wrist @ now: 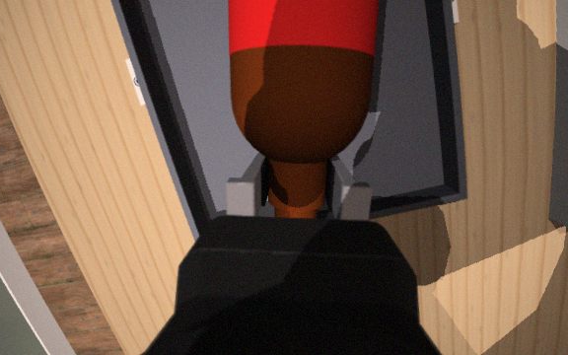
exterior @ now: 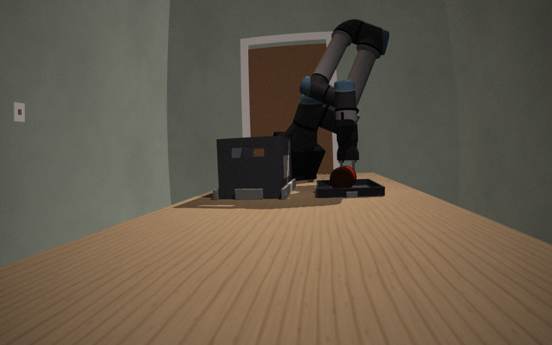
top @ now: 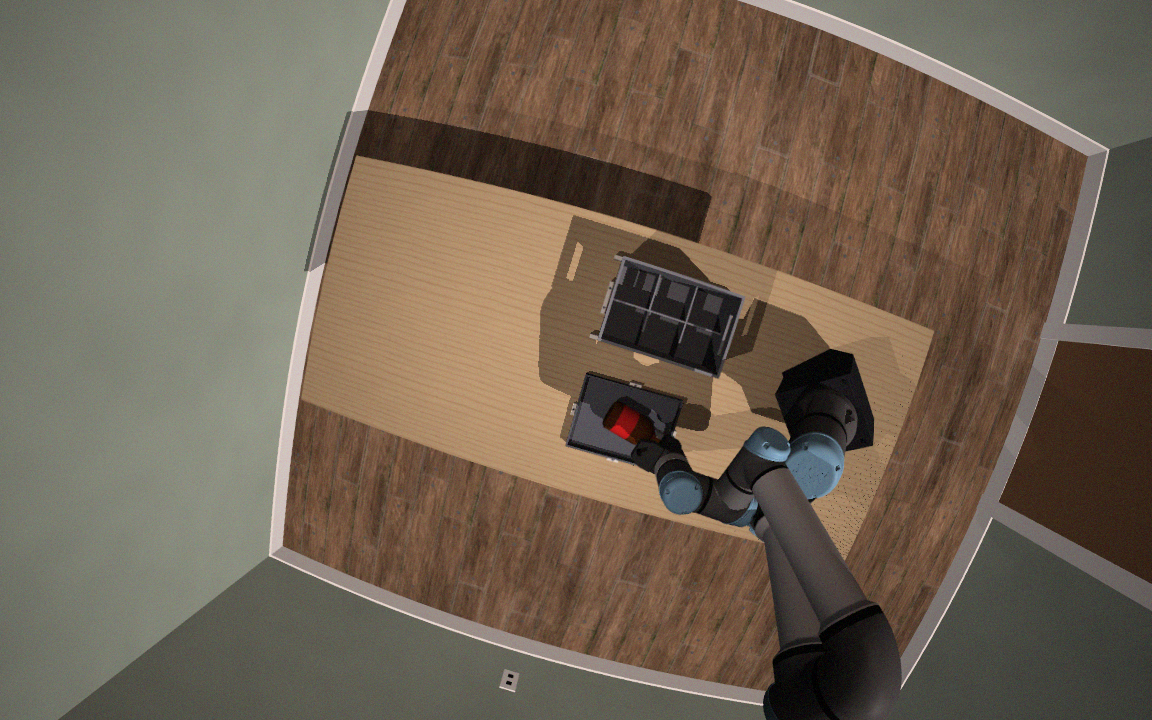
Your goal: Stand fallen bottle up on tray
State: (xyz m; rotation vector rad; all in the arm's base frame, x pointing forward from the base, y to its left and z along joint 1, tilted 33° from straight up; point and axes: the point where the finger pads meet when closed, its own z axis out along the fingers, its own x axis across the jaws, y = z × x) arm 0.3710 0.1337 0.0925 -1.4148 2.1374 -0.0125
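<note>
Now: hand 50 mm short of the bottle, 20 mm to the left of it and 10 mm above it. Also, from my hand: dark crate: 300 mm to the right, 40 mm ahead, 40 mm above; dark tray: 80 mm ahead, 30 mm below, 20 mm to the right.
</note>
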